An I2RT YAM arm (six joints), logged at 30 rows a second.
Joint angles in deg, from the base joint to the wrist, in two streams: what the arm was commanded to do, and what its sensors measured. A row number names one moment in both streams.
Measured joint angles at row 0:
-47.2 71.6 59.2 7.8 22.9 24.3
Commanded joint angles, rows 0 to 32:
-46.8 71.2 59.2 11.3 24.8 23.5
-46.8 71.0 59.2 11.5 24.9 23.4
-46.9 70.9 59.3 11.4 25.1 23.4
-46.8 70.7 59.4 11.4 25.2 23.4
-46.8 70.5 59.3 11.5 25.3 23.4
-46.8 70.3 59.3 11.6 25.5 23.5
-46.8 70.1 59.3 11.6 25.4 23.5
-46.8 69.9 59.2 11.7 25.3 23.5
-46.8 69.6 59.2 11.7 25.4 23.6
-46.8 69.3 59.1 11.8 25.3 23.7
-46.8 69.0 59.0 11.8 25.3 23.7
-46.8 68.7 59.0 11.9 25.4 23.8
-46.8 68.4 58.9 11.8 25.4 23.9
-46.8 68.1 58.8 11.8 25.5 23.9
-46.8 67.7 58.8 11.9 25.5 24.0
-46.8 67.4 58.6 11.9 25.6 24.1
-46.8 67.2 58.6 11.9 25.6 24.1
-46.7 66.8 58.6 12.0 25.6 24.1
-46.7 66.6 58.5 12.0 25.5 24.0
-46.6 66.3 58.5 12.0 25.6 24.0
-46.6 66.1 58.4 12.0 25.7 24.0
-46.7 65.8 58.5 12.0 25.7 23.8
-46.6 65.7 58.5 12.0 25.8 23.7
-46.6 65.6 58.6 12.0 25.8 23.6
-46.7 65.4 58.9 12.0 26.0 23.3
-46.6 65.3 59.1 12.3 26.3 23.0
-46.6 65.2 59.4 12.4 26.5 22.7
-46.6 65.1 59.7 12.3 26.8 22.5
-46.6 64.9 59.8 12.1 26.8 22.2
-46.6 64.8 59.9 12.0 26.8 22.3
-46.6 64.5 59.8 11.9 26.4 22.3
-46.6 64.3 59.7 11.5 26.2 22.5
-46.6 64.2 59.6 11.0 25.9 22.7
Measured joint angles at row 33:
-45.9 68.7 56.5 2.5 21.1 22.8
